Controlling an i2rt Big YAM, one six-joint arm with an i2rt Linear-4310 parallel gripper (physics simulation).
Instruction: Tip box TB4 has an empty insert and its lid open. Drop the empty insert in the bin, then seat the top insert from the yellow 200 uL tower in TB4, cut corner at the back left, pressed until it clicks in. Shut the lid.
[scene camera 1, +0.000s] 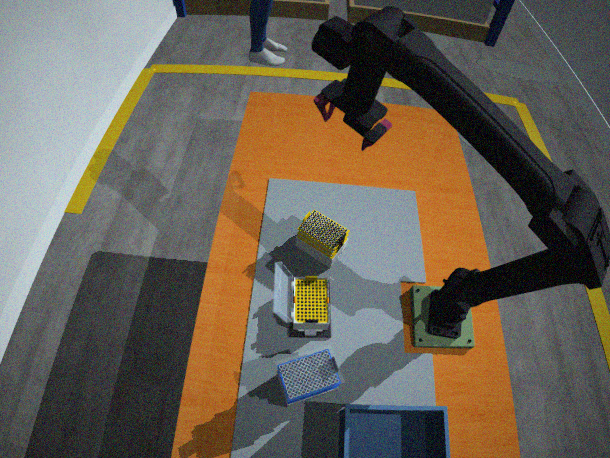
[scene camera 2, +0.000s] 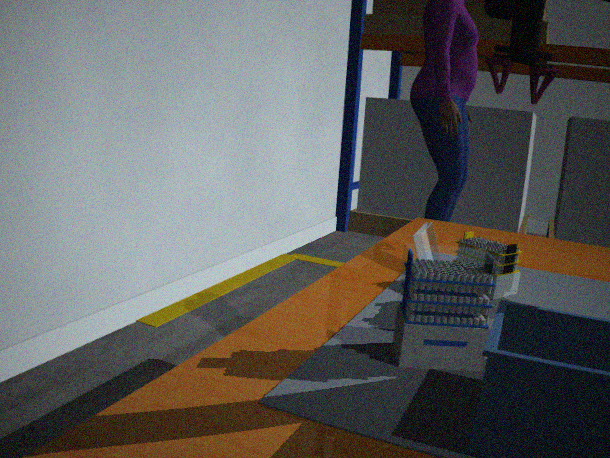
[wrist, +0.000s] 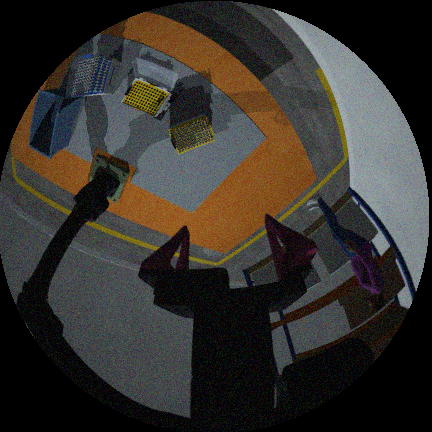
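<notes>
Tip box TB4 (scene camera 1: 310, 327) stands in the middle of the grey mat, its clear lid (scene camera 1: 283, 294) (scene camera 2: 424, 242) (wrist: 154, 66) open to the left in scene camera 1. A yellow insert (scene camera 1: 311, 301) (wrist: 146, 97) with empty holes sits in it. The yellow tower (scene camera 1: 322, 234) (scene camera 2: 487, 252) (wrist: 192, 135), filled with tips on top, stands behind the box, turned at an angle. The blue bin (scene camera 1: 395, 409) (scene camera 2: 550, 365) (wrist: 52, 122) is at the front right. My gripper (scene camera 1: 345, 134) (scene camera 2: 516, 97) (wrist: 225, 223) is open and empty, high above the table beyond the yellow tower.
A blue tower (scene camera 1: 310, 376) (scene camera 2: 447, 300) (wrist: 91, 76) with tips stands between TB4 and the bin. The arm's green base plate (scene camera 1: 419, 341) (wrist: 119, 192) is at the right of the mat. A person (scene camera 1: 258, 32) (scene camera 2: 445, 100) (wrist: 350, 245) stands beyond the table.
</notes>
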